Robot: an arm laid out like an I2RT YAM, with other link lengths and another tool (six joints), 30 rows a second.
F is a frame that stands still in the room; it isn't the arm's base.
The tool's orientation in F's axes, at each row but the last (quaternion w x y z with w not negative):
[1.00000, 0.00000, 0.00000, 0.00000]
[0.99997, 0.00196, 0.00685, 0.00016]
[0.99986, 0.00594, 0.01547, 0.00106]
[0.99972, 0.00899, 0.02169, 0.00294]
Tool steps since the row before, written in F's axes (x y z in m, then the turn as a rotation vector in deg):
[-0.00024, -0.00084, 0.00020, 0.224, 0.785, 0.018]
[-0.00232, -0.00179, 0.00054, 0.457, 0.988, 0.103]
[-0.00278, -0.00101, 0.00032, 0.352, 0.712, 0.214]
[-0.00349, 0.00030, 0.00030, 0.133, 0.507, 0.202]
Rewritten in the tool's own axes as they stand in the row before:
[-0.00024, -0.00084, 0.00020, 0.224, 0.785, 0.018]
[-0.00233, -0.00179, 0.00052, 0.456, 0.988, 0.105]
[-0.00279, -0.00100, 0.00025, 0.347, 0.714, 0.216]
[-0.00350, 0.00032, 0.00014, 0.127, 0.510, 0.199]

